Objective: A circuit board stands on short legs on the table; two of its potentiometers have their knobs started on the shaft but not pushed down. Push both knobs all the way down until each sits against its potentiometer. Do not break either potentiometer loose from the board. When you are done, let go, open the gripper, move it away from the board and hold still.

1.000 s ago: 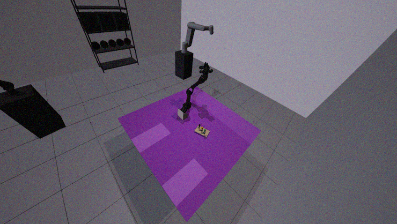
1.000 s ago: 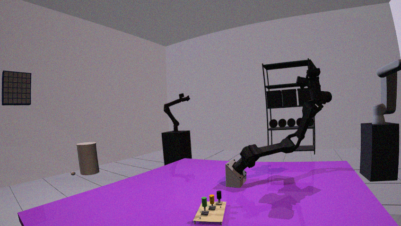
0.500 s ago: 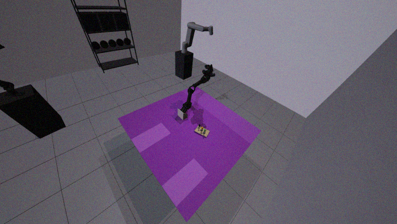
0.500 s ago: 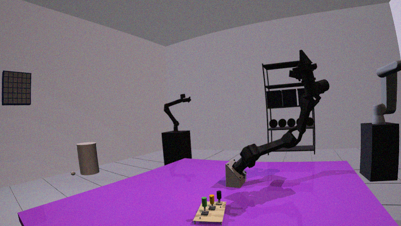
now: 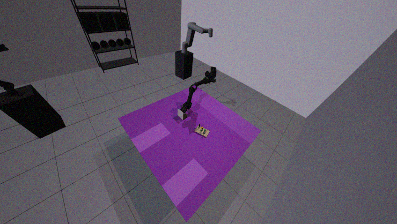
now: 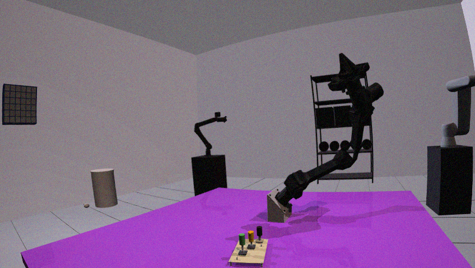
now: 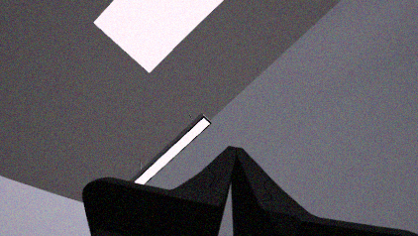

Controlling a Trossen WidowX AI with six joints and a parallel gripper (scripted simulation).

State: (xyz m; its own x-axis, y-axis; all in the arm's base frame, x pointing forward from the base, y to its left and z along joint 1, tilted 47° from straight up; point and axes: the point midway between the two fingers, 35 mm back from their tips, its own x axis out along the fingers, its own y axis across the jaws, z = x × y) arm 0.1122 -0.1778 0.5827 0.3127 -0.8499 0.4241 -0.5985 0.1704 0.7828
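Now: the orange knob 160 mm ahead of my gripper tip, 310 mm to the right of it and 570 mm below it. From my gripper tip the other things lie so: green knob (200 mm ahead, 320 mm to the right, 560 mm below).
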